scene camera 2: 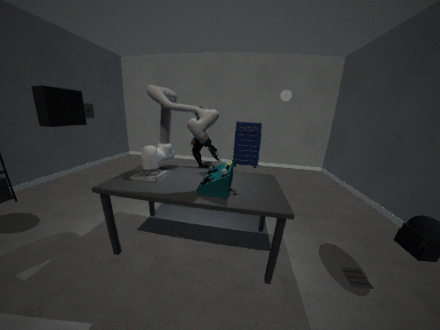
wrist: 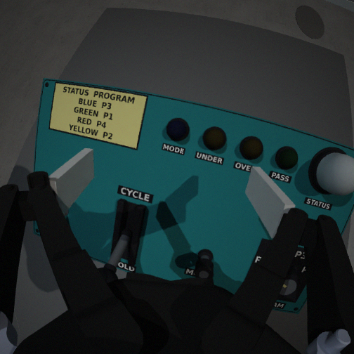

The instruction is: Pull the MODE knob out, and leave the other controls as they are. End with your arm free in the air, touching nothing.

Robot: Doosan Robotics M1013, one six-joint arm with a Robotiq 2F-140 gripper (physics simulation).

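Seen in the pictures: gripper, fingertip midpoint: (scene camera 2: 220,159); arm's base, link origin: (scene camera 2: 151,172).
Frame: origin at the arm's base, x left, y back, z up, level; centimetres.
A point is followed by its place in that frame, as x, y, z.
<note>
The small dark MODE knob (wrist: 204,262) stands on the sloped teal panel (wrist: 165,175) (scene camera 2: 217,188) {-41.4, -66.2, 4.7}, low in the wrist view; its label is partly hidden behind it and reads "M". My gripper (wrist: 171,171) (scene camera 2: 218,159) {-16.3, -68.7, 21.2} is wide open and empty, with its pads above the panel face. In the wrist view the knob shows between the two fingers, nearer the gripper's body than the pads. How far the knob stands out is hard to tell. A dark blue lamp (wrist: 177,129), also labelled MODE, is in the top row.
Left of the knob is the CYCLE lever (wrist: 120,249); right of it, partly behind a finger, is the program selector (wrist: 288,286). Lamps UNDER (wrist: 214,138), OVER (wrist: 251,147), PASS (wrist: 286,157) and the white STATUS dome (wrist: 336,173) line the top. The panel stands on the table (scene camera 2: 165,192) {-36.0, -24.4, -2.9}.
</note>
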